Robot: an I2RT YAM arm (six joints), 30 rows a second.
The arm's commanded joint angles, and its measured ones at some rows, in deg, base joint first. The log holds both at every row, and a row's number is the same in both.
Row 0, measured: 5.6 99.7 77.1 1.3 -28.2 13.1
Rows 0 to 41, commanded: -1.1 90.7 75.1 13.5 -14.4 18.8; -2.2 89.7 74.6 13.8 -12.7 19.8; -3.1 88.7 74.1 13.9 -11.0 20.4; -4.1 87.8 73.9 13.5 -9.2 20.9; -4.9 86.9 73.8 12.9 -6.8 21.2; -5.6 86.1 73.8 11.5 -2.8 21.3; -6.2 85.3 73.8 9.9 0.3 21.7; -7.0 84.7 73.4 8.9 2.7 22.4; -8.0 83.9 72.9 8.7 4.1 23.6; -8.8 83.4 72.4 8.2 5.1 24.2; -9.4 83.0 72.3 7.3 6.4 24.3; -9.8 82.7 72.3 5.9 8.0 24.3; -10.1 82.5 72.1 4.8 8.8 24.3; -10.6 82.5 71.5 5.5 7.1 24.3; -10.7 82.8 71.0 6.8 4.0 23.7; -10.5 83.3 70.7 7.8 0.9 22.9; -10.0 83.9 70.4 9.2 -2.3 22.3; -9.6 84.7 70.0 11.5 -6.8 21.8; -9.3 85.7 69.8 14.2 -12.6 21.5; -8.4 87.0 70.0 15.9 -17.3 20.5; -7.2 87.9 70.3 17.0 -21.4 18.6; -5.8 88.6 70.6 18.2 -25.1 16.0; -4.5 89.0 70.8 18.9 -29.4 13.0; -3.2 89.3 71.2 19.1 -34.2 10.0; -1.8 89.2 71.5 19.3 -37.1 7.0; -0.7 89.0 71.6 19.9 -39.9 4.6; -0.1 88.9 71.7 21.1 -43.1 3.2; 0.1 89.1 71.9 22.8 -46.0 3.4; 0.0 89.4 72.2 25.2 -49.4 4.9; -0.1 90.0 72.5 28.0 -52.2 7.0; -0.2 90.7 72.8 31.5 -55.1 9.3; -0.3 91.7 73.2 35.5 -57.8 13.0; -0.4 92.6 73.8 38.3 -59.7 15.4; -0.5 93.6 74.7 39.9 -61.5 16.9; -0.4 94.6 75.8 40.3 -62.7 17.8; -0.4 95.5 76.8 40.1 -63.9 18.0; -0.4 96.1 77.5 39.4 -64.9 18.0; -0.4 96.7 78.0 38.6 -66.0 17.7; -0.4 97.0 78.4 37.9 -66.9 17.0; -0.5 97.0 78.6 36.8 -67.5 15.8; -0.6 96.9 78.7 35.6 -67.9 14.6; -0.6 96.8 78.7 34.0 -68.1 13.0
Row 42, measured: -0.3 98.4 74.9 30.8 -61.0 15.4
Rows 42 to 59, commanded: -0.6 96.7 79.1 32.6 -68.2 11.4; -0.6 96.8 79.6 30.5 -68.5 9.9; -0.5 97.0 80.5 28.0 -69.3 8.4; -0.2 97.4 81.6 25.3 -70.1 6.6; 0.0 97.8 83.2 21.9 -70.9 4.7; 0.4 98.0 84.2 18.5 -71.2 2.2; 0.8 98.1 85.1 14.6 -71.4 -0.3; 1.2 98.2 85.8 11.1 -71.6 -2.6; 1.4 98.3 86.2 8.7 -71.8 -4.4; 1.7 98.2 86.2 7.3 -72.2 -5.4; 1.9 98.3 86.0 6.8 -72.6 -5.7; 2.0 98.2 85.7 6.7 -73.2 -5.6; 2.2 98.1 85.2 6.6 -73.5 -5.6; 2.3 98.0 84.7 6.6 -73.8 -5.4; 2.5 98.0 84.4 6.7 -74.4 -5.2; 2.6 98.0 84.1 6.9 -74.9 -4.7; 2.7 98.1 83.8 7.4 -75.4 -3.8; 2.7 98.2 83.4 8.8 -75.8 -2.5
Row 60, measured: 1.3 99.2 83.4 7.4 -69.8 -3.0
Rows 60 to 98, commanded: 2.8 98.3 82.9 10.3 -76.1 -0.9; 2.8 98.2 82.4 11.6 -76.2 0.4; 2.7 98.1 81.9 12.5 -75.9 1.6; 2.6 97.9 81.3 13.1 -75.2 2.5; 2.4 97.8 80.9 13.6 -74.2 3.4; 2.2 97.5 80.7 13.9 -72.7 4.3; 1.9 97.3 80.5 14.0 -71.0 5.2; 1.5 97.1 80.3 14.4 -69.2 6.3; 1.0 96.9 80.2 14.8 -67.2 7.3; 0.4 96.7 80.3 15.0 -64.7 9.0; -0.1 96.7 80.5 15.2 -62.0 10.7; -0.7 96.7 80.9 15.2 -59.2 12.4; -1.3 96.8 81.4 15.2 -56.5 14.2; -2.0 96.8 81.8 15.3 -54.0 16.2; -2.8 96.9 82.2 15.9 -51.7 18.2; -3.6 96.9 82.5 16.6 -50.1 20.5; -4.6 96.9 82.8 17.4 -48.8 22.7; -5.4 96.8 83.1 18.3 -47.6 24.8; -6.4 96.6 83.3 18.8 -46.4 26.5; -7.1 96.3 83.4 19.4 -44.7 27.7; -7.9 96.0 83.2 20.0 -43.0 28.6; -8.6 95.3 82.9 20.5 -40.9 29.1; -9.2 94.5 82.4 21.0 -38.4 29.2; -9.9 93.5 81.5 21.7 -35.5 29.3; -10.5 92.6 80.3 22.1 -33.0 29.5; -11.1 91.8 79.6 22.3 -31.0 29.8; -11.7 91.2 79.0 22.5 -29.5 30.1; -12.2 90.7 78.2 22.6 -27.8 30.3; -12.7 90.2 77.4 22.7 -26.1 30.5; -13.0 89.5 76.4 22.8 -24.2 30.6; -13.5 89.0 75.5 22.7 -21.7 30.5; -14.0 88.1 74.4 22.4 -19.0 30.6; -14.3 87.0 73.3 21.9 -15.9 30.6; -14.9 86.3 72.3 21.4 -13.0 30.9; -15.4 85.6 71.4 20.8 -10.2 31.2; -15.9 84.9 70.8 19.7 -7.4 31.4; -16.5 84.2 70.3 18.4 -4.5 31.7; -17.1 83.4 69.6 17.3 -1.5 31.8; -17.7 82.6 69.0 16.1 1.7 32.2
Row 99, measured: -9.5 88.9 68.4 10.0 -26.1 32.1
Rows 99 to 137, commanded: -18.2 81.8 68.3 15.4 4.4 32.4; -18.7 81.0 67.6 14.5 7.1 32.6; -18.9 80.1 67.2 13.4 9.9 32.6; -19.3 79.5 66.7 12.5 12.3 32.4; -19.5 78.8 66.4 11.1 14.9 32.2; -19.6 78.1 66.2 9.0 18.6 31.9; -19.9 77.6 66.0 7.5 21.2 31.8; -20.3 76.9 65.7 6.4 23.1 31.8; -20.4 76.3 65.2 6.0 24.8 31.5; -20.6 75.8 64.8 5.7 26.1 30.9; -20.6 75.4 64.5 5.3 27.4 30.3; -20.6 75.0 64.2 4.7 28.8 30.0; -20.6 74.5 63.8 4.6 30.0 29.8; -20.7 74.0 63.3 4.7 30.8 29.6; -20.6 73.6 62.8 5.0 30.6 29.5; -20.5 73.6 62.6 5.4 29.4 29.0; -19.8 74.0 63.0 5.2 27.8 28.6; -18.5 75.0 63.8 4.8 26.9 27.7; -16.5 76.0 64.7 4.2 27.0 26.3; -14.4 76.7 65.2 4.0 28.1 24.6; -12.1 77.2 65.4 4.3 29.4 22.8; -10.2 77.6 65.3 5.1 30.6 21.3; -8.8 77.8 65.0 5.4 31.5 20.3; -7.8 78.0 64.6 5.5 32.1 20.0; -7.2 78.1 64.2 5.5 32.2 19.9; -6.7 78.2 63.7 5.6 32.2 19.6; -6.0 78.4 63.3 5.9 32.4 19.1; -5.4 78.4 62.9 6.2 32.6 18.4; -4.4 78.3 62.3 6.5 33.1 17.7; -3.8 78.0 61.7 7.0 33.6 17.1; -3.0 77.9 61.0 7.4 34.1 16.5; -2.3 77.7 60.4 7.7 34.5 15.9; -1.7 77.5 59.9 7.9 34.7 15.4; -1.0 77.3 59.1 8.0 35.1 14.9; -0.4 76.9 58.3 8.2 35.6 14.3; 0.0 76.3 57.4 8.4 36.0 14.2; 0.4 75.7 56.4 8.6 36.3 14.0; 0.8 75.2 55.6 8.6 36.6 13.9; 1.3 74.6 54.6 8.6 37.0 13.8
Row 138, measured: -0.9 78.2 57.3 4.4 33.5 15.3
